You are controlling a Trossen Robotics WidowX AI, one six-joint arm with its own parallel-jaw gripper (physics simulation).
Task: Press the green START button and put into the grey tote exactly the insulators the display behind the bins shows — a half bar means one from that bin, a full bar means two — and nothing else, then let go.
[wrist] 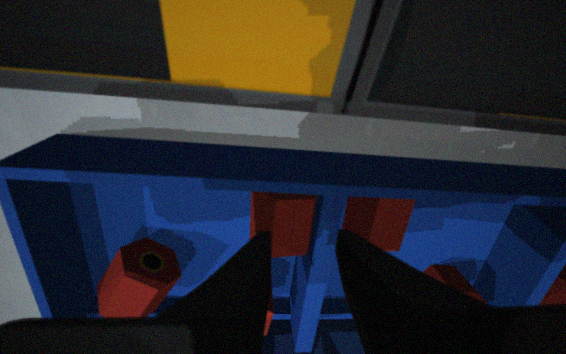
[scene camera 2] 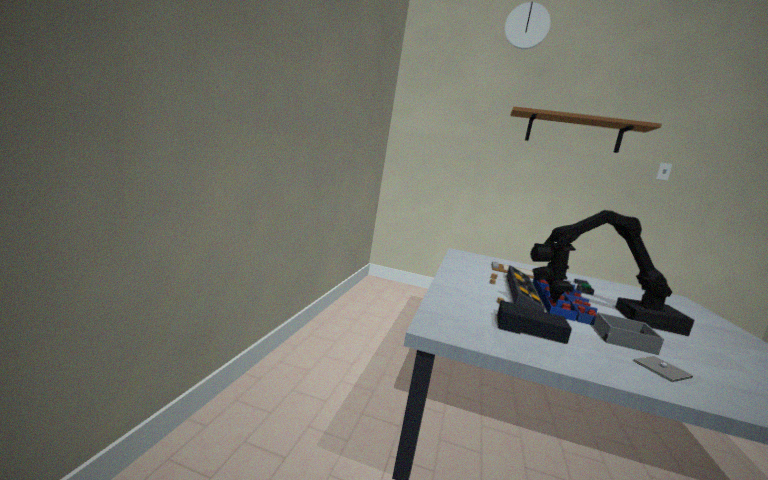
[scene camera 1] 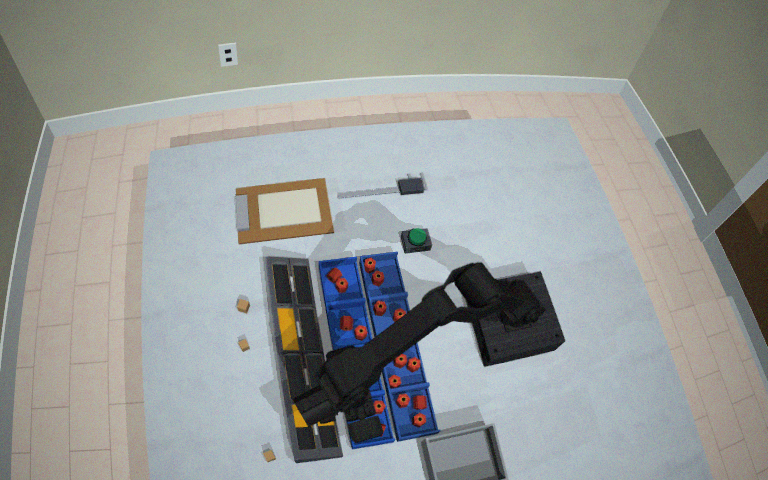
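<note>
My gripper [wrist: 303,241] [scene camera 2: 557,295] is partly open at the end back-row bin. In the wrist view its fingertips stand apart around the blue divider, with no insulator visible between them. Red insulators lie close by: one [wrist: 286,225] left of the divider, one [wrist: 382,222] right of it, one upright [wrist: 137,285] further left; another is mostly behind the left finger. The display [scene camera 1: 331,453] shows a full yellow bar [scene camera 1: 287,328] and two shorter bars [scene camera 1: 299,417] [scene camera 1: 325,422]; the arm hides part. The green button [scene camera 1: 417,236] is beyond the bins. The grey tote [scene camera 1: 498,452] [scene camera 2: 631,340] shows no insulator in its visible part.
Blue bins [scene camera 1: 416,435] hold more insulators. A clipboard [scene camera 1: 283,236], a caliper [scene camera 1: 410,185] and wooden cubes [scene camera 1: 242,306] [scene camera 1: 243,344] [scene camera 1: 269,454] lie around. A black box [scene camera 2: 532,322] stands at the display's end. A flat grey item [scene camera 2: 659,369] lies beside the tote.
</note>
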